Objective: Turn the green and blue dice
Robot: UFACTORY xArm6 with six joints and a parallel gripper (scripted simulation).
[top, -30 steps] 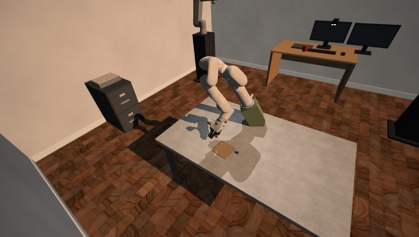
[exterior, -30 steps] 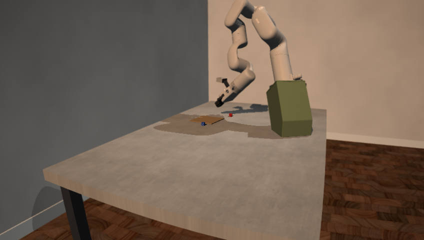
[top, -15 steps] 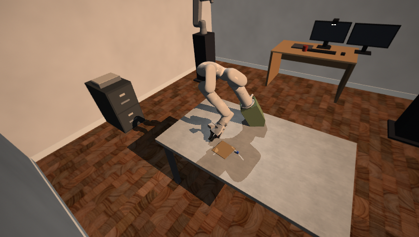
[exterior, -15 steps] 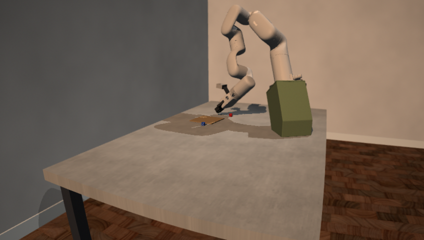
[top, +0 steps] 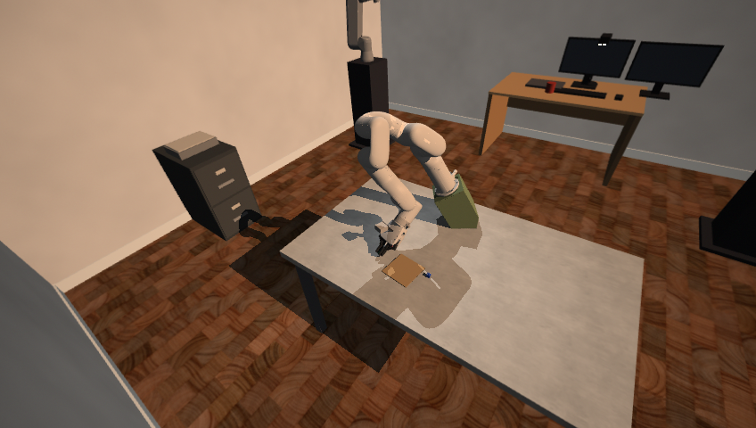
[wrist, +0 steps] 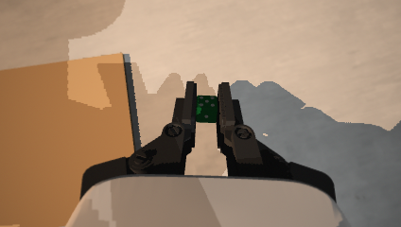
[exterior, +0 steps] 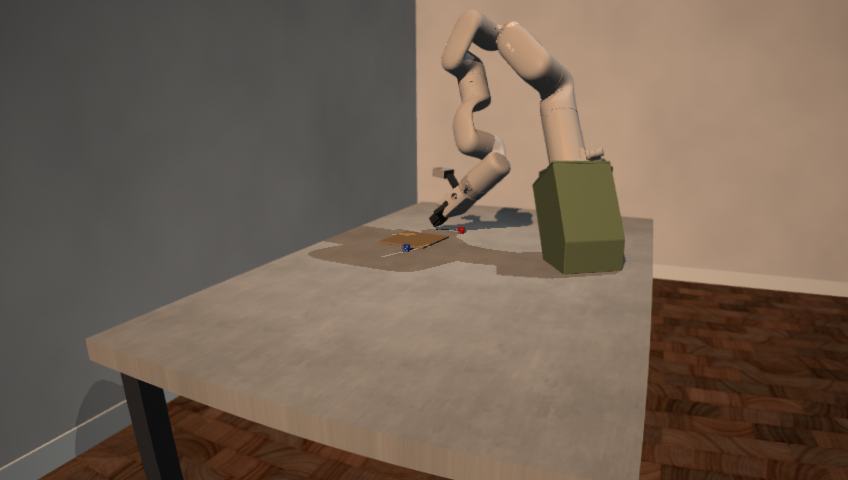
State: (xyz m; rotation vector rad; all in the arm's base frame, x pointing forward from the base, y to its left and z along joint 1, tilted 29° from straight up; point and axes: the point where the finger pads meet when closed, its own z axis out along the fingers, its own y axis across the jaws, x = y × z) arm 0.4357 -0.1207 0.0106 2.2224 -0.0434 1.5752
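The green die lies 1 cm below my hand and 1 cm ahead of it. Also, from my hand: blue die (25 cm to the left, 3 cm below, 2 cm behind); then tan mat (13 cm to the left, 3 cm below, 1 cm ahead); then red die (7 cm behind, 3 cm below).
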